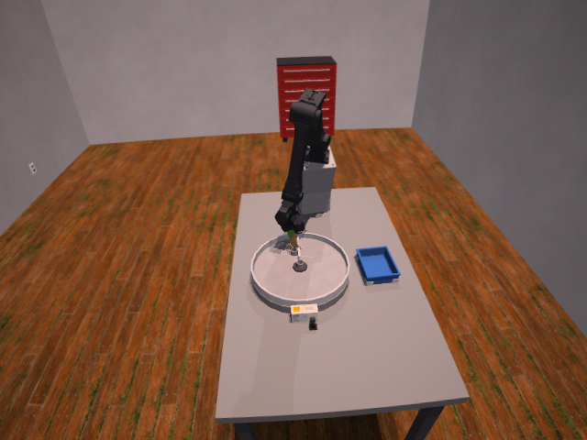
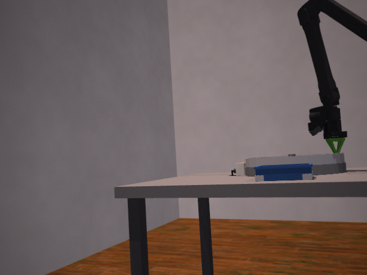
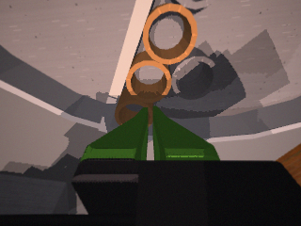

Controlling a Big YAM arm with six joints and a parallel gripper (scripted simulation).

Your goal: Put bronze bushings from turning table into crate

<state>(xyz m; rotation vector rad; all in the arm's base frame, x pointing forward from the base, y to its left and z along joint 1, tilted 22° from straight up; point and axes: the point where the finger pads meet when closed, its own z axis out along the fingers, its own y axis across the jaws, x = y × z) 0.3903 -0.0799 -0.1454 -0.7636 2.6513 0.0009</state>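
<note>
The blue crate lies 10 cm ahead of my hand, 40 cm to the left of it and 6 cm below it. Round my hand: turning table 17 cm ahead, 7 cm to the left, 3 cm below.
</note>
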